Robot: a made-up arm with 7 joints.
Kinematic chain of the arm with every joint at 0, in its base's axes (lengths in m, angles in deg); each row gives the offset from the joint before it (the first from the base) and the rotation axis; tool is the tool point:
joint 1: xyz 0 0 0.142 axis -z
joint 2: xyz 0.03 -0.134 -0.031 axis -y
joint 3: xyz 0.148 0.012 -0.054 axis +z
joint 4: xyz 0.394 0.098 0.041 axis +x
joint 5: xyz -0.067 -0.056 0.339 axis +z
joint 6: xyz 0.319 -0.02 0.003 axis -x
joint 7: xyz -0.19 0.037 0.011 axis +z
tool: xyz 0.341 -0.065 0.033
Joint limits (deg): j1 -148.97..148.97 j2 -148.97..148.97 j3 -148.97..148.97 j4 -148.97..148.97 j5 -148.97..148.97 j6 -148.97..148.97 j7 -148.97..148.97
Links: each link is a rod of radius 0.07 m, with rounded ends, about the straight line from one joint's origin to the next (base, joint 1, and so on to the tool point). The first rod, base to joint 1, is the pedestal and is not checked.
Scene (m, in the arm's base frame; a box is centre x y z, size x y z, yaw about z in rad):
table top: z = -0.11
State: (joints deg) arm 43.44 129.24 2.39 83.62 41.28 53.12 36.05
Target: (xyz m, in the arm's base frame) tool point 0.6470 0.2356 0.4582
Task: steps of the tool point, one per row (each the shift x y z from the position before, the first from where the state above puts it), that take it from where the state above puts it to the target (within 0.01 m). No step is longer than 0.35 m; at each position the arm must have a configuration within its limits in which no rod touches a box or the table.
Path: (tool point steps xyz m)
1: 0.2193 0.2241 0.0459
2: 0.2972 0.1091 0.0234
3: 0.3154 -0.0288 -0.0006
4: 0.2703 -0.1591 -0.0241
5: 0.1739 -0.2548 -0.0455

